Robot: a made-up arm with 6 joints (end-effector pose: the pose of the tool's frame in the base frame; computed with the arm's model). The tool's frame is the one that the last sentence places. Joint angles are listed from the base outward.
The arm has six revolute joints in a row. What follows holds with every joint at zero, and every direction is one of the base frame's.
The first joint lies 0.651 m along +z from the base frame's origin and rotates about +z.
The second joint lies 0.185 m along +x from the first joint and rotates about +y.
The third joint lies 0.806 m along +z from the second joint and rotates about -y.
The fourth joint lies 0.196 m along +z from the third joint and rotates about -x.
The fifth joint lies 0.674 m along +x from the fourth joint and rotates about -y.
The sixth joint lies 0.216 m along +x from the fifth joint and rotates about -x.
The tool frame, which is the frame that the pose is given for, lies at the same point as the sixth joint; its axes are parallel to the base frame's.
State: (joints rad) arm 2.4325 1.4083 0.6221 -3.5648 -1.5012 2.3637
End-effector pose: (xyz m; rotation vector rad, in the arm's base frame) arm -1.2667 1.2034 0.5711 1.3448 0.6971 1.9579
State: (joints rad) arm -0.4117 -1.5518 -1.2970 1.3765 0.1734 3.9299
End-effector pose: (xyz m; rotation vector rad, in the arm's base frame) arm 0.1851 -0.0409 1.0865 0.8854 -0.3694 -0.0840
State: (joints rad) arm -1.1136 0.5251 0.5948 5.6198 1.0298 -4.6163
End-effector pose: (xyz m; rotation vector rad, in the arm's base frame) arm 0.4930 -1.2604 1.7442 -1.1625 0.0642 -2.0177
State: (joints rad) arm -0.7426 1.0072 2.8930 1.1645 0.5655 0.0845
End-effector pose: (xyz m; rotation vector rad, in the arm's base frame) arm 0.3453 -0.1727 1.8209 -2.0414 -1.6345 -1.2939
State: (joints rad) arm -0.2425 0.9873 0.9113 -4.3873 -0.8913 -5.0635
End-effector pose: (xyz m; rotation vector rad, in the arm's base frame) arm 1.5965 -0.5589 1.2825 2.6458 -1.5962 0.3337
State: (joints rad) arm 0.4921 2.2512 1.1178 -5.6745 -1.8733 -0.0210
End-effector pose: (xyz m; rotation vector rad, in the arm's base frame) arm 1.0200 0.4130 -0.3969 -1.4888 2.5338 -0.2919
